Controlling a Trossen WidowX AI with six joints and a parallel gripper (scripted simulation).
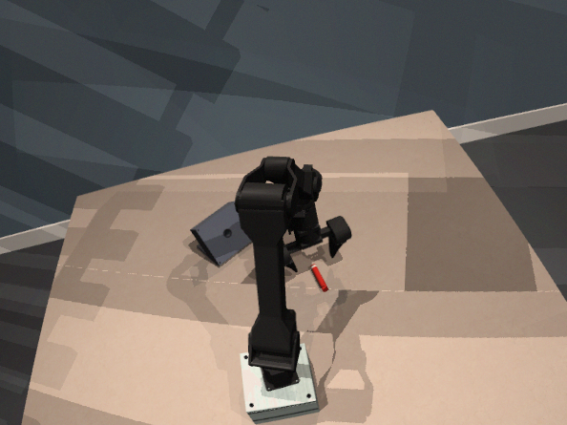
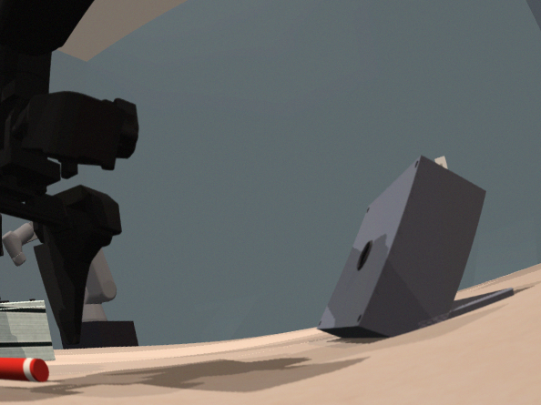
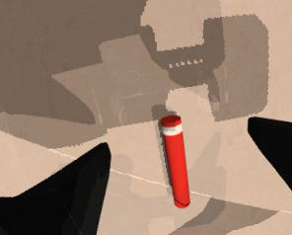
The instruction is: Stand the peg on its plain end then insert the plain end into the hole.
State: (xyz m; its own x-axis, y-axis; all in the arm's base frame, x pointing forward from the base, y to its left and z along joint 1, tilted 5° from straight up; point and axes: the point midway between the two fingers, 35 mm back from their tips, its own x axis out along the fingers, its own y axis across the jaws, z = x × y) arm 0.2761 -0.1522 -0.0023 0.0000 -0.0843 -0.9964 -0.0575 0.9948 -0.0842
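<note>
Right now the red peg is 20 mm behind my gripper tip and 10 mm below it. Also, from my gripper tip: sloped panel (180 mm ahead, 190 mm to the left, 20 mm above).
</note>
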